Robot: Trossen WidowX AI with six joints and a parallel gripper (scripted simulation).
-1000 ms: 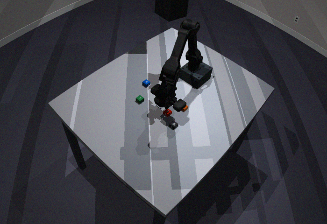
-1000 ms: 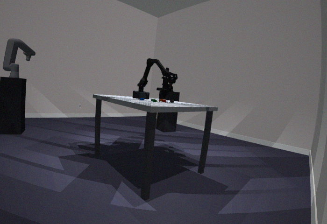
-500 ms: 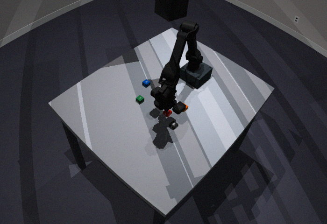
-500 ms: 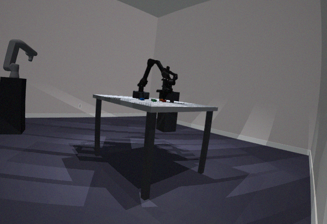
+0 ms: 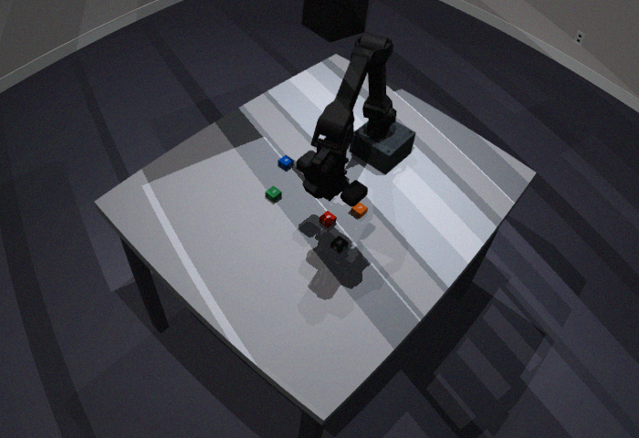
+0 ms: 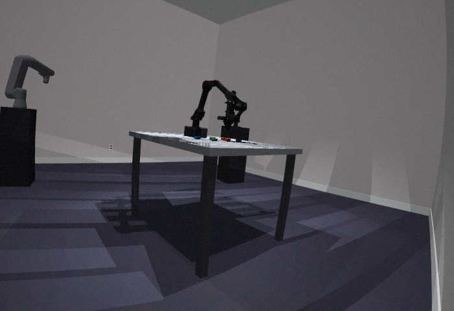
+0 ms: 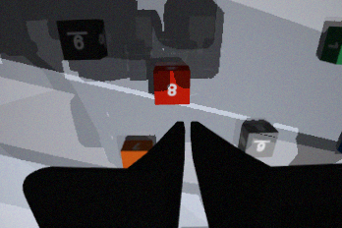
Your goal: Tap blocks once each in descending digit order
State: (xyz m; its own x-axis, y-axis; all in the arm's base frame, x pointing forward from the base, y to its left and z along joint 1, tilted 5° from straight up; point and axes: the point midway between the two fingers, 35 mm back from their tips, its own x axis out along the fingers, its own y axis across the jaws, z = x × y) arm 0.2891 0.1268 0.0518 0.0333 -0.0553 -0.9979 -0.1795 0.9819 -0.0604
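My gripper tip is now 90 mm past the orange block, 30 mm to the right of it and 70 mm above it. From my gripper tip the other things lie so: grey block 40 mm behind, 90 mm to the right, 70 mm below; black block 30 mm ahead, 90 mm to the left, 70 mm below; red block 10 mm to the left, 70 mm below.
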